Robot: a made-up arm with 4 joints. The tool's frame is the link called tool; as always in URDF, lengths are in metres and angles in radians.
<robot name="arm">
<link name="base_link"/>
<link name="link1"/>
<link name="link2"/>
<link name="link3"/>
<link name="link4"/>
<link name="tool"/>
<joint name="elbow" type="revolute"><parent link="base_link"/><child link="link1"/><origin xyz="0.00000 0.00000 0.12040"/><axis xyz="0 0 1"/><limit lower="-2.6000" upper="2.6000"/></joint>
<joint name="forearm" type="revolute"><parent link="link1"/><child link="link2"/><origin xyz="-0.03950 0.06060 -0.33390"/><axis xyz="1 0 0"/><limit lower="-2.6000" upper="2.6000"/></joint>
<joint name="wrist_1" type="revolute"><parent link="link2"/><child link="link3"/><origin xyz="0.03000 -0.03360 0.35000"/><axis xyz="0 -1 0"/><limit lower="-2.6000" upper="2.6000"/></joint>
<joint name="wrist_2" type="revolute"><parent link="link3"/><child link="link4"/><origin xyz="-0.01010 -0.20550 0.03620"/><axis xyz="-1 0 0"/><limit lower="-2.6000" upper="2.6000"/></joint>
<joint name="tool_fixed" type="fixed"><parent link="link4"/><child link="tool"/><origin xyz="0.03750 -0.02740 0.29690"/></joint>
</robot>
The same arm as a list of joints. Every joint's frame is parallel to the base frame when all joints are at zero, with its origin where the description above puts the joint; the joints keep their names.
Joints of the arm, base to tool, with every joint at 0 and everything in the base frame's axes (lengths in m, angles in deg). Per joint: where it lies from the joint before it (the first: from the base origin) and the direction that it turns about. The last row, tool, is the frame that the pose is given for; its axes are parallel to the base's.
elbow: axis +z origin 0 0 0.1204
forearm: axis +x origin -0.0395 0.0606 -0.3339
wrist_1: axis -y origin 0.03 -0.0336 0.35
wrist_2: axis -x origin -0.0101 -0.2055 0.0362
tool: origin 0.0375 -0.0274 0.2969
Joint limits (deg, base to tool): -148.97..148.97 -148.97..148.97 -148.97..148.97 -148.97..148.97

